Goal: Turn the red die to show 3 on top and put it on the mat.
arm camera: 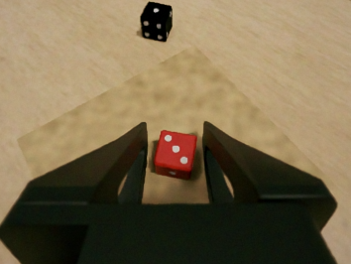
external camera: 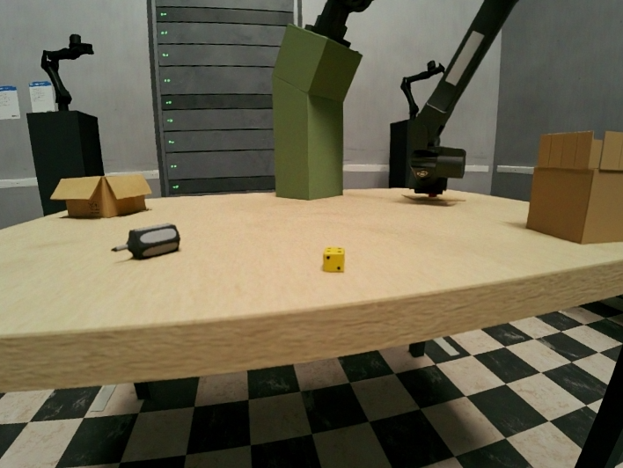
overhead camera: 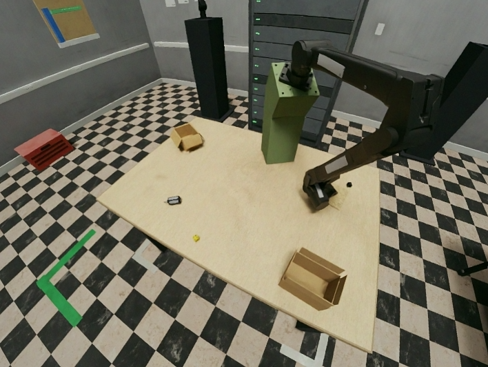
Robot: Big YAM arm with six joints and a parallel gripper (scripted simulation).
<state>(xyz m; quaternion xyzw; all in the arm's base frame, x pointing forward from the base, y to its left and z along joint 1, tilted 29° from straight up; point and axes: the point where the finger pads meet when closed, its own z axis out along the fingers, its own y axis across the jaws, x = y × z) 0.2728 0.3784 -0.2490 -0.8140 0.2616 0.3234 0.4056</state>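
Now: hand 1 cm above the red die. The rest, counted from my hand: cardboard box 45 cm ahead, 4 cm to the right, 4 cm above; black die 8 cm behind, 7 cm to the left, 1 cm below; tan mat 1 cm to the right, 2 cm below.
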